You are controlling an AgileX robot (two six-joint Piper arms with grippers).
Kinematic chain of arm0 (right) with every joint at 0, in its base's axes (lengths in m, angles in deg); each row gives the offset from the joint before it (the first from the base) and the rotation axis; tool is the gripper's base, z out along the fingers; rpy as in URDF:
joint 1: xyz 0 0 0.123 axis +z
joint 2: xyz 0 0 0 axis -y
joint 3: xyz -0.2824 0 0.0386 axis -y
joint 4: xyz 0.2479 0 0.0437 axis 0.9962 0 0.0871
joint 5: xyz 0 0 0 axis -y
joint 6: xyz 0.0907 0 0.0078 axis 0.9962 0 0.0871
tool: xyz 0 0 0 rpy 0 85 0
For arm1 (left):
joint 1: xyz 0 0 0.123 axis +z
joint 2: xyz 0 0 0 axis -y
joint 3: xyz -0.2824 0 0.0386 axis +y
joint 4: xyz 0.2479 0 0.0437 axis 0.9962 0 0.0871
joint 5: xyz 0 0 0 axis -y
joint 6: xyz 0.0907 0 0.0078 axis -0.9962 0 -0.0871
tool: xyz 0 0 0 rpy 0 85 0
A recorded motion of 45 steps. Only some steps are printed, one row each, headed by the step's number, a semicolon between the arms.
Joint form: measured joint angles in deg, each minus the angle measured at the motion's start. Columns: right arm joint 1, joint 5, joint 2, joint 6, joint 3, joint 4; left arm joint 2, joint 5, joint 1, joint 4, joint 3, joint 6.
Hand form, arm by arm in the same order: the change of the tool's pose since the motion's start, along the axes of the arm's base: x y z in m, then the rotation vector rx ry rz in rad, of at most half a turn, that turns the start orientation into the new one. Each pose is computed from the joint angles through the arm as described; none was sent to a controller.
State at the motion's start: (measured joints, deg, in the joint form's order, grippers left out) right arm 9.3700 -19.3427 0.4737 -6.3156 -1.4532 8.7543; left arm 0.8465 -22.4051 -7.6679 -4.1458 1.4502 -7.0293
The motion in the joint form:
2: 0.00 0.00 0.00 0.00 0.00 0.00; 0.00 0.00 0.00 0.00 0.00 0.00
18: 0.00 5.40 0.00 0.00 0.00 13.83; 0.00 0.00 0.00 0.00 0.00 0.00
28: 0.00 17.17 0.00 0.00 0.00 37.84; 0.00 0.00 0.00 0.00 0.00 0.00
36: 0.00 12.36 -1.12 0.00 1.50 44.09; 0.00 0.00 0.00 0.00 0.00 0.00
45: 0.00 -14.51 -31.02 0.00 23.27 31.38; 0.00 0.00 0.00 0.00 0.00 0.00
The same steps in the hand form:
2: 0.0000 0.0000 0.0000 0.0000 0.0000 0.0000; 0.0000 0.0000 0.0000 0.0000 0.0000 0.0000
18: 0.0011 0.0041 0.0097 0.2540 -0.0503 -0.0086; 0.0000 0.0000 0.0000 0.0000 0.0000 0.0000
28: 0.0035 -0.0015 0.0278 0.6989 -0.1586 -0.0955; 0.0000 0.0000 0.0000 0.0000 0.0000 0.0000
36: 0.0026 0.0048 0.0312 0.7944 -0.0678 -0.0567; 0.0000 0.0000 0.0000 0.0000 0.0000 0.0000
45: 0.0421 0.0355 0.0868 0.4796 0.4493 0.1078; 0.0000 0.0000 0.0000 0.0000 0.0000 0.0000

